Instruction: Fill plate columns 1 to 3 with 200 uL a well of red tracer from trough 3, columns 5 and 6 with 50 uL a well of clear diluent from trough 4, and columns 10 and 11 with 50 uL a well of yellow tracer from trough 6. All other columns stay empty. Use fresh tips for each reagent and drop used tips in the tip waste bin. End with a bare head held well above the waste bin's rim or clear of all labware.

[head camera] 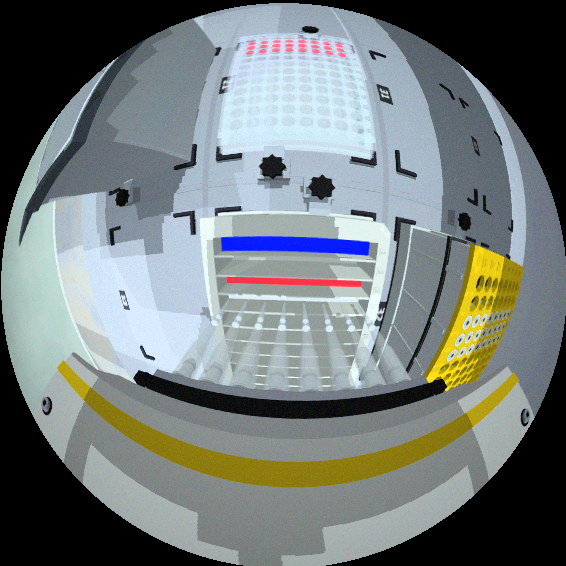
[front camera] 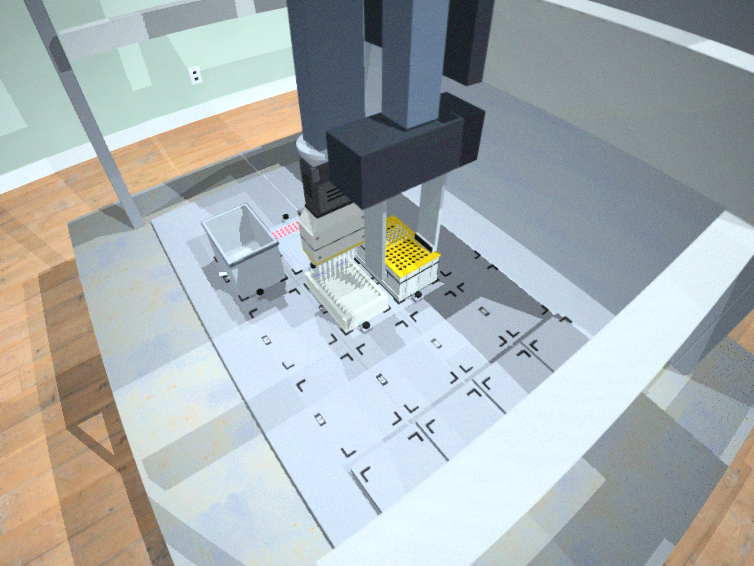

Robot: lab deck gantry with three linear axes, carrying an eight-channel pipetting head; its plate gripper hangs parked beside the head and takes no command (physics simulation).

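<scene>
The pipetting head (front camera: 333, 234) (head camera: 285, 443) is low over the trough reservoir (front camera: 369, 302) (head camera: 209, 269) and carries clear tips (front camera: 336, 263) (head camera: 282, 343). In the head view the tip ends come down just past the red trough (head camera: 295, 281), around trough 4; their depth is unclear. A blue trough (head camera: 295, 245) also shows; the yellow one is hidden behind the tips. The plate (front camera: 293, 242) (head camera: 295, 97) has three red columns at its far end; its other wells look pale. The parked plate gripper (front camera: 402, 261) is open, its paddles apart beside the yellow tip rack (front camera: 414, 261) (head camera: 488, 263).
The grey tip waste bin (front camera: 258, 272) stands left of the reservoir; its dark edge also shows at the left in the head view. The tip rack stands right of the reservoir and still holds some tips. Black clamp knobs (head camera: 272, 166) (head camera: 321, 186) sit between plate and reservoir.
</scene>
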